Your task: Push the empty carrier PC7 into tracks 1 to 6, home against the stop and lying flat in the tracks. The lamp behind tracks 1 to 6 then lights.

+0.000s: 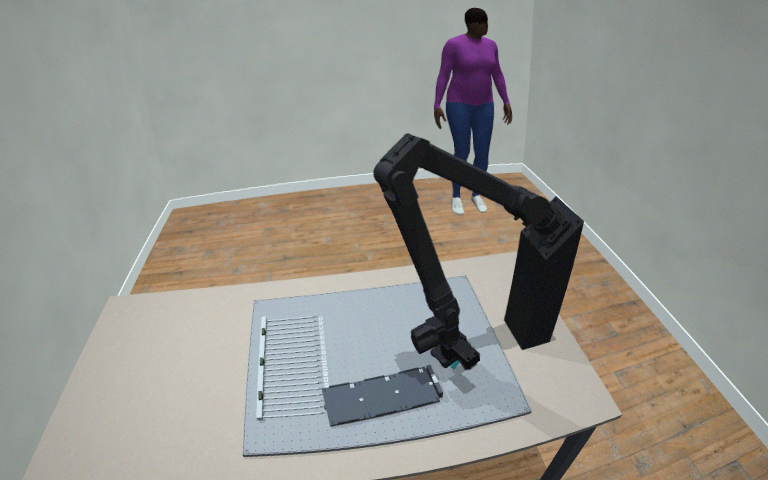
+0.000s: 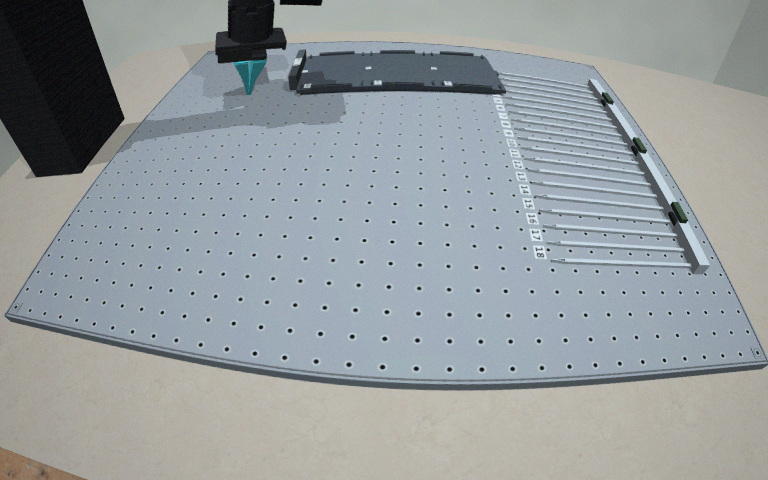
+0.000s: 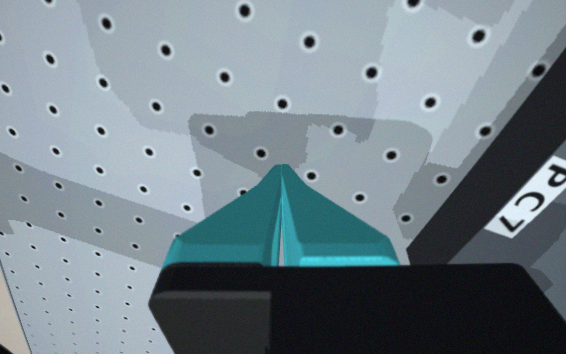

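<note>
The dark flat carrier PC7 lies on the pegboard. Its front end is at the open ends of tracks 1 to 6; I cannot tell whether it sits in them. The white stop bar is at the tracks' far end, well apart from the carrier. The lamp behind tracks 1 to 6 is dark green and unlit. My gripper is shut and empty, low over the board behind the carrier's raised end wall, with a gap between them.
The higher-numbered tracks lie beside tracks 1 to 6, with two more unlit lamps behind them. The arm's black pedestal stands beside the pegboard. A person stands beyond the table.
</note>
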